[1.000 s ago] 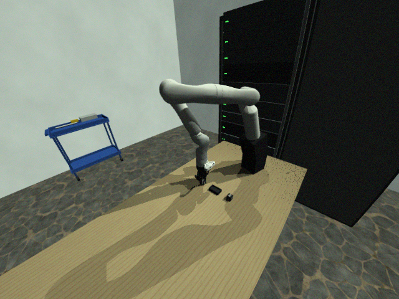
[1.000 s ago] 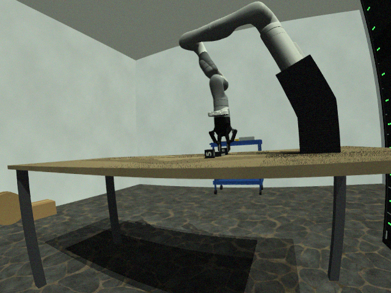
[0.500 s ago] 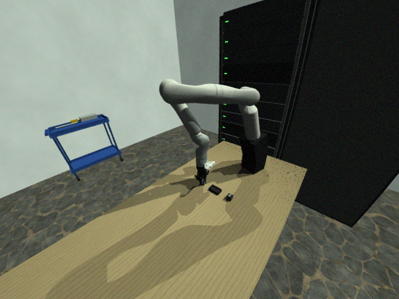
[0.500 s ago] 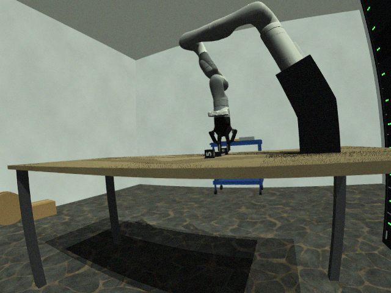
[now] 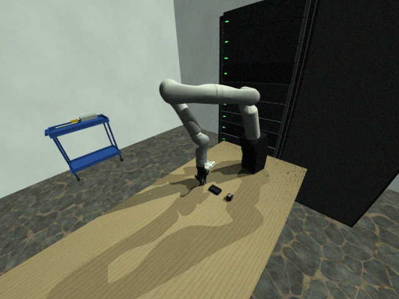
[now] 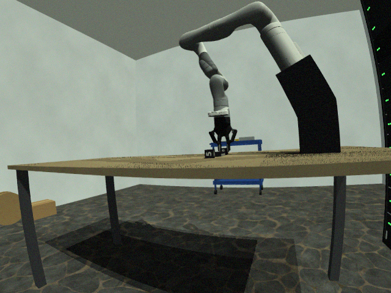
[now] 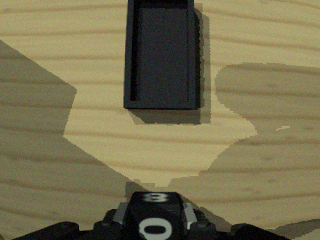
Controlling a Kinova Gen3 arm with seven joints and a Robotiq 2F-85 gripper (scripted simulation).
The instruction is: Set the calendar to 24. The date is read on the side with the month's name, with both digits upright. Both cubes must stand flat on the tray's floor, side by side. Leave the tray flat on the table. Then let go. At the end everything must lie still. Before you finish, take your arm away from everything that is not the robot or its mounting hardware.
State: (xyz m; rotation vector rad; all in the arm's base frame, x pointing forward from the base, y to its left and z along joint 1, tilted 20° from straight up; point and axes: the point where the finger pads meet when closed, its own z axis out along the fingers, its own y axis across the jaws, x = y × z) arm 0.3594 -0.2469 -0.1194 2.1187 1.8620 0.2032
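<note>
Right now the black cube is 10 mm below my hand. The rest, counted from my hand: black tray (100 mm to the left, 20 mm below, 20 mm ahead); black date cube (210 mm to the left, 40 mm ahead, 10 mm below).
</note>
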